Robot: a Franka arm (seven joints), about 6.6 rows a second.
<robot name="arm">
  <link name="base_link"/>
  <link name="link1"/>
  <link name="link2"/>
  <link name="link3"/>
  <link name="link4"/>
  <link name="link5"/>
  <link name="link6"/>
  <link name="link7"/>
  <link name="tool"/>
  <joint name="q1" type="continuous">
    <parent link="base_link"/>
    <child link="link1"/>
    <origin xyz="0 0 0.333" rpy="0 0 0"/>
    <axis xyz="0 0 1"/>
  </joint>
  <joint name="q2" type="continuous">
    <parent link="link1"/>
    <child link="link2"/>
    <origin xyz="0 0 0" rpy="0 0 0"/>
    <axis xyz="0 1 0"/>
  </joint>
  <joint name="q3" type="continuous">
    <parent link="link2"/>
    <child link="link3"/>
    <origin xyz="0 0 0.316" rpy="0 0 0"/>
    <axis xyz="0 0 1"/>
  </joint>
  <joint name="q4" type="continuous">
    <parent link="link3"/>
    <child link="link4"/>
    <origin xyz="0.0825 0 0" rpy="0 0 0"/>
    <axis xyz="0 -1 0"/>
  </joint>
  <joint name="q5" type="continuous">
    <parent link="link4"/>
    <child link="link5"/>
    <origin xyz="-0.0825 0 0.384" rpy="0 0 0"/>
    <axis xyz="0 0 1"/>
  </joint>
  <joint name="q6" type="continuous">
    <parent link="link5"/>
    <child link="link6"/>
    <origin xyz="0 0 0" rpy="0 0 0"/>
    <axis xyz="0 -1 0"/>
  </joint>
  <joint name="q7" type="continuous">
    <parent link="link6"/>
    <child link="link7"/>
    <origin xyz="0.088 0 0" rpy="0 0 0"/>
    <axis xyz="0 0 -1"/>
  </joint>
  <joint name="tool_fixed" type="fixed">
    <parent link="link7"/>
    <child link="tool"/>
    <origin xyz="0 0 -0.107" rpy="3.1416 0 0"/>
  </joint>
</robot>
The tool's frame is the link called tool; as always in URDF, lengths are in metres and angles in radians. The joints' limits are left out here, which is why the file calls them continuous.
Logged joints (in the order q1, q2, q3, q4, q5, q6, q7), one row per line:
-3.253 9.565 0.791 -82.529 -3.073 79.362 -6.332
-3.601 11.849 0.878 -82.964 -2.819 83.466 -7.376
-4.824 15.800 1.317 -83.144 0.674 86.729 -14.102
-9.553 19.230 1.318 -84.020 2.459 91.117 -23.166
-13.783 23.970 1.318 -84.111 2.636 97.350 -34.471
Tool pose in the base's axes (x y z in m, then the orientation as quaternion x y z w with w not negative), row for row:
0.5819 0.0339 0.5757 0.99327 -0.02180 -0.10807 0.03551
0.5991 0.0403 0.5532 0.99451 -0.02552 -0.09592 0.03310
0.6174 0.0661 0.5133 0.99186 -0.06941 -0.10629 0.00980
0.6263 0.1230 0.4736 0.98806 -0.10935 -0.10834 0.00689
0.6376 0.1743 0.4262 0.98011 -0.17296 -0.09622 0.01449
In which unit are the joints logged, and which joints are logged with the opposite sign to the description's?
The joints are logged in degrees. Opposite sign: q1, q7.
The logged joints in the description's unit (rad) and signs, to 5 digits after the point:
0.05678 0.16694 0.01381 -1.44040 -0.05363 1.38513 0.11051
0.06285 0.20680 0.01532 -1.44799 -0.04920 1.45676 0.12874
0.08419 0.27576 0.02299 -1.45114 0.01176 1.51371 0.24613
0.16673 0.33563 0.02300 -1.46643 0.04292 1.59029 0.40432
0.24056 0.41836 0.02300 -1.46801 0.04601 1.69908 0.60163

